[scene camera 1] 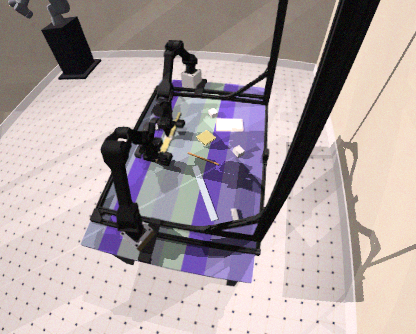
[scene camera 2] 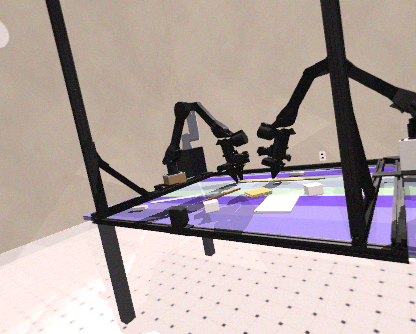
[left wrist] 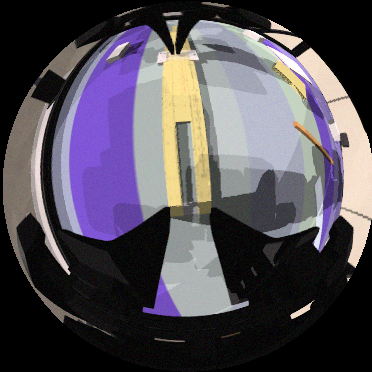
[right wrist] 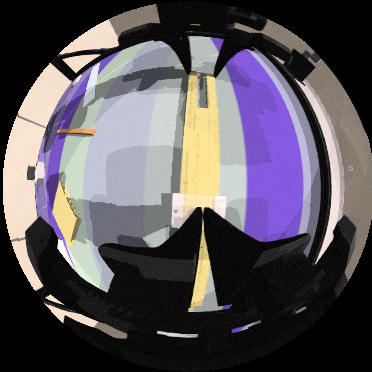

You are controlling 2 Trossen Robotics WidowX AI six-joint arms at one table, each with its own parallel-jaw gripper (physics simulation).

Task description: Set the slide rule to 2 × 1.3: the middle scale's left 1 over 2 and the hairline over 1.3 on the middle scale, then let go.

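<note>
I can see my left gripper, and the right wrist view shows it as well. My right gripper is in sight too, and it also appears in the left wrist view. Besides my grippers, I see a yellow slide rule.
</note>
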